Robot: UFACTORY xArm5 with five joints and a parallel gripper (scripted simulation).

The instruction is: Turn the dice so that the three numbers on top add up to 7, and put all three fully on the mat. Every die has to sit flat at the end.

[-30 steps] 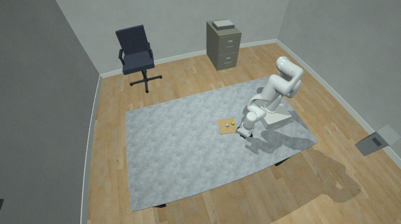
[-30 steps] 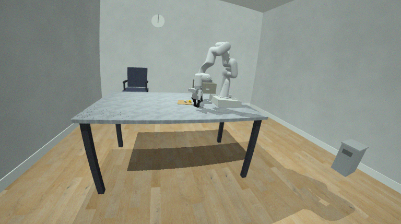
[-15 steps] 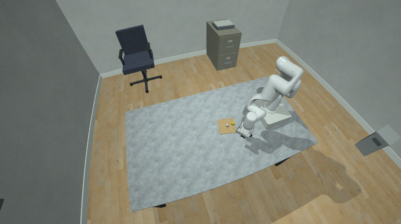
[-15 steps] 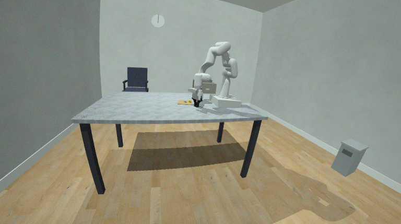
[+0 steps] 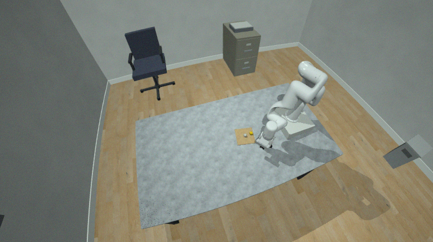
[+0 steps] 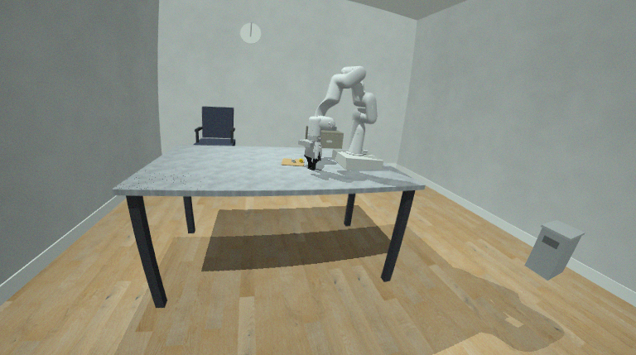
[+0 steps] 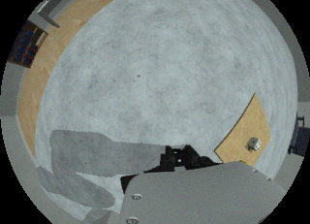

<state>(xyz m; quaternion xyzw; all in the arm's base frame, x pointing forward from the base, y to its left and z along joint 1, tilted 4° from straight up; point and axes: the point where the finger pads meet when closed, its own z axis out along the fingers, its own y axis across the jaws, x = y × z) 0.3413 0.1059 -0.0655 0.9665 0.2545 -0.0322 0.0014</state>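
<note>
Now: the white die 80 mm ahead of my hand, 140 mm to the right of it and 10 mm below it. Also, from my hand: black die 10 mm below; yellow die 30 mm ahead, 140 mm to the right, 10 mm below; tan mat 80 mm ahead, 140 mm to the right, 20 mm below.
</note>
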